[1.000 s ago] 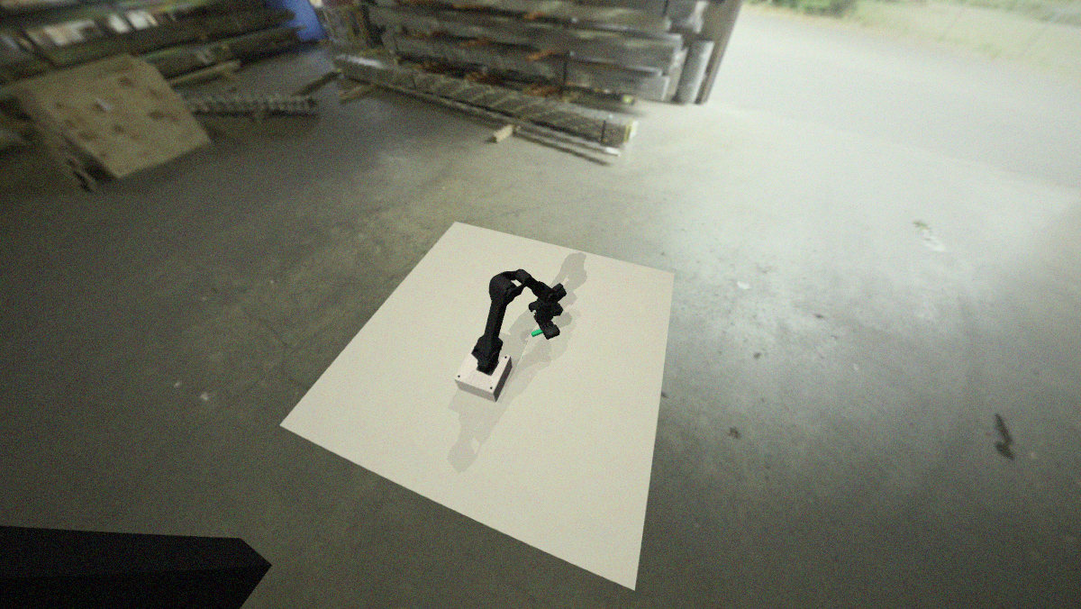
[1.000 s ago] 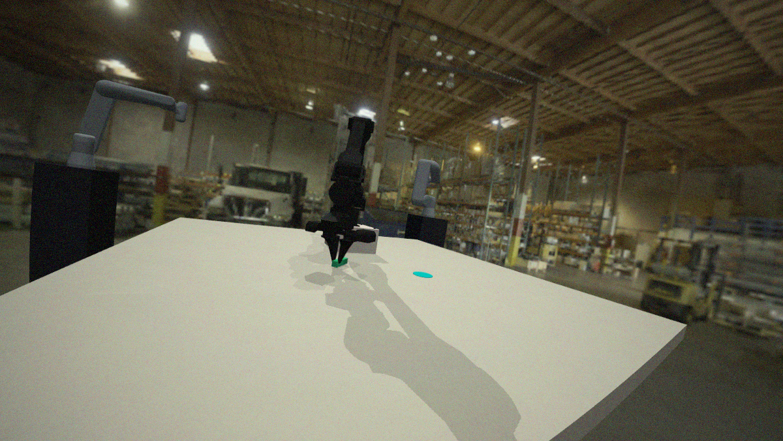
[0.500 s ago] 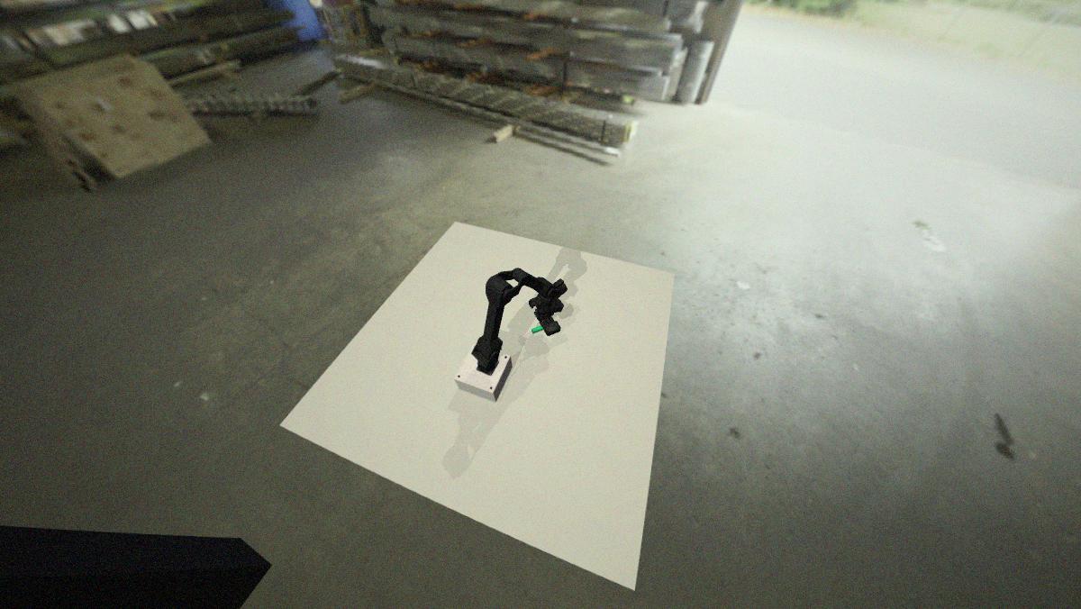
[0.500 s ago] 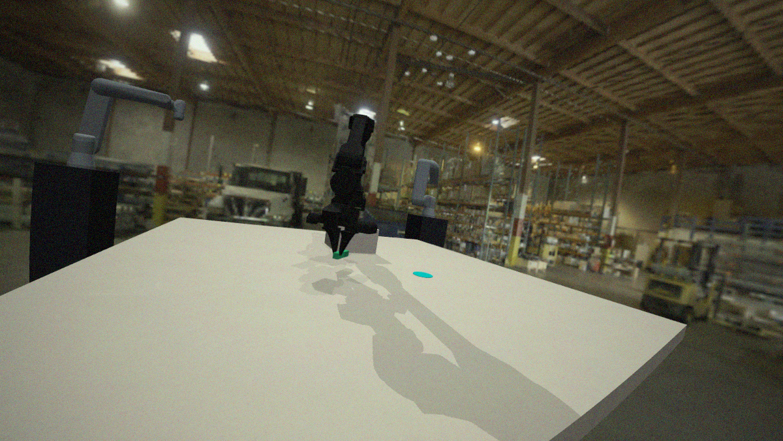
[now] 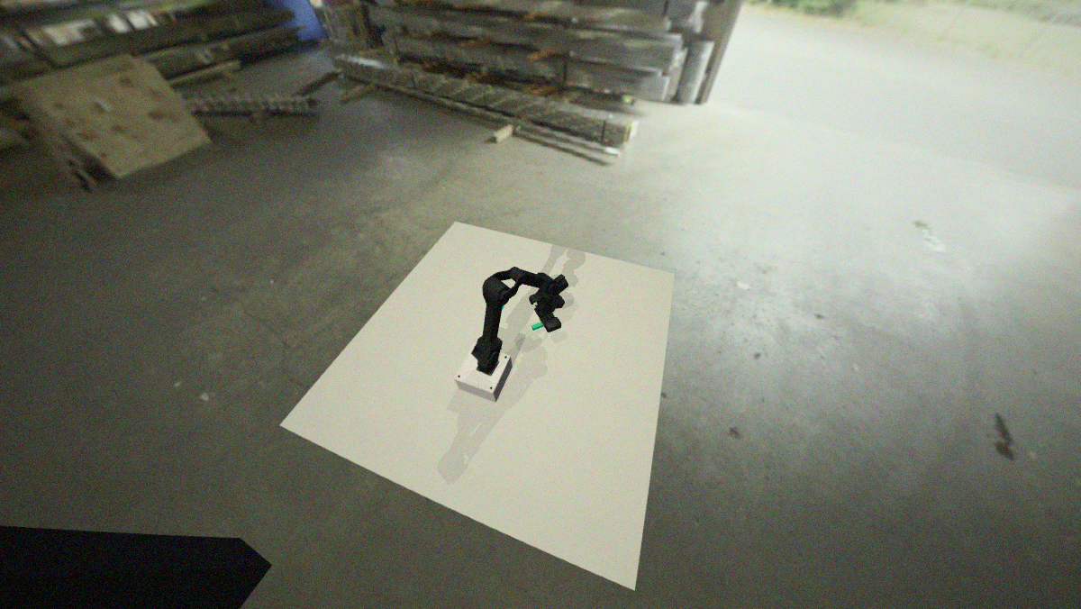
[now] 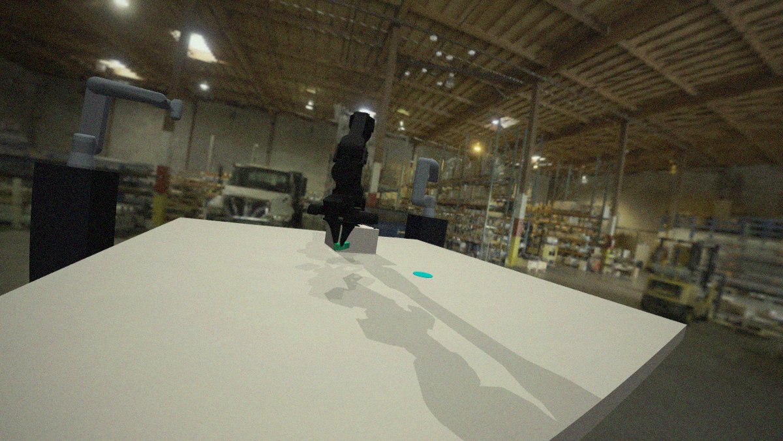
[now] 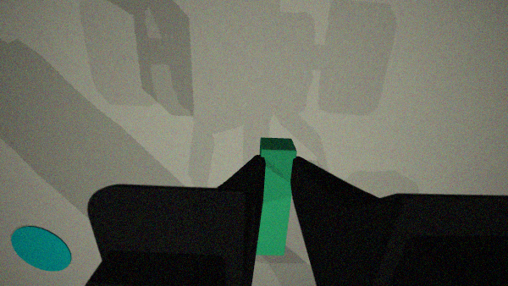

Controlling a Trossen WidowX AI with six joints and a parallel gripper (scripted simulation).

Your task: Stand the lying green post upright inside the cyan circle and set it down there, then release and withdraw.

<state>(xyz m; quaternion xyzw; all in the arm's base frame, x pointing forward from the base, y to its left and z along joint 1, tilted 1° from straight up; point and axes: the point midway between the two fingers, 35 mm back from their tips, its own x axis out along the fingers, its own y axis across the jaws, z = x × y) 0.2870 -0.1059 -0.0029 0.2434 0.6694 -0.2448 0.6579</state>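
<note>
The cyan circle lies 260 mm to the left of my gripper tip, 60 mm below it and 40 mm ahead of it. The rest, counted from my gripper tip: green post (20 mm behind, 10 mm to the left).
</note>
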